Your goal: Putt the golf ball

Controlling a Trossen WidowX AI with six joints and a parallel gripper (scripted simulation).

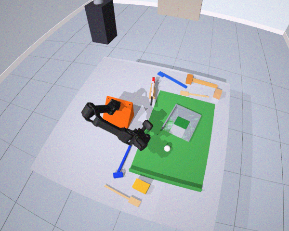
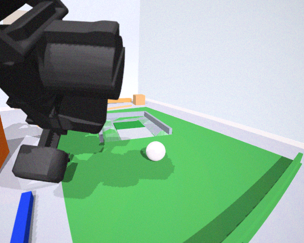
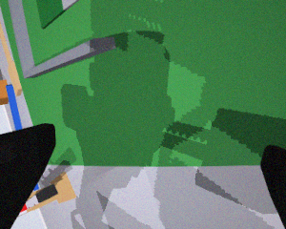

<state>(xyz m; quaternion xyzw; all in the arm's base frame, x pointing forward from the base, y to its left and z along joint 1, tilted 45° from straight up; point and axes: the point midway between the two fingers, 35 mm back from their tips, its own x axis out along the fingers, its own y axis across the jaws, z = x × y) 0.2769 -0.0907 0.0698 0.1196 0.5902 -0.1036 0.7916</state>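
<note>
The red putter is 380 mm to the left of my gripper tip, 120 mm behind it and 10 mm below it. Also, from my gripper tip: blue putter: 220 mm to the right, 70 mm behind, 50 mm below; then green mat: 200 mm ahead, 100 mm to the left, 60 mm below; then white golf ball: 160 mm ahead, 40 mm to the right, 40 mm below.
</note>
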